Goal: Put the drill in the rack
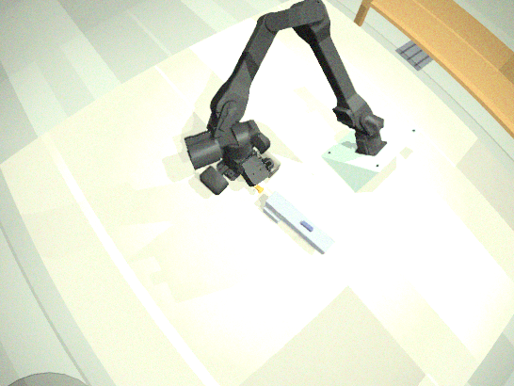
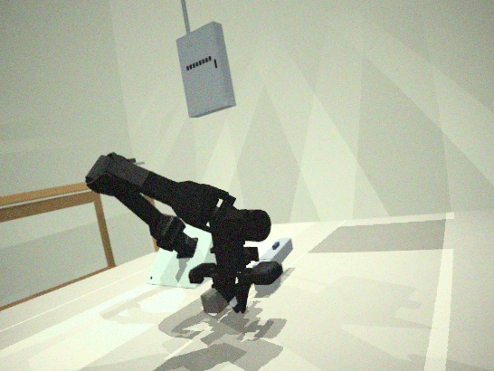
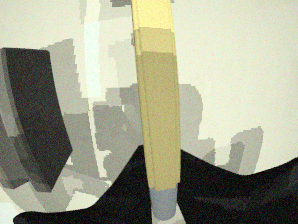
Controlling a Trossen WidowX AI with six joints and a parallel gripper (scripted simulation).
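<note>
Right now the dark grey rack is 8 cm behind my gripper tip, 3 cm to the left of it and 1 cm above it. From my gripper tip the other things lie so: housing block 20 cm to the left, 4 cm above, 1 cm behind; key 23 cm to the left, 5 cm above, 1 cm behind.
</note>
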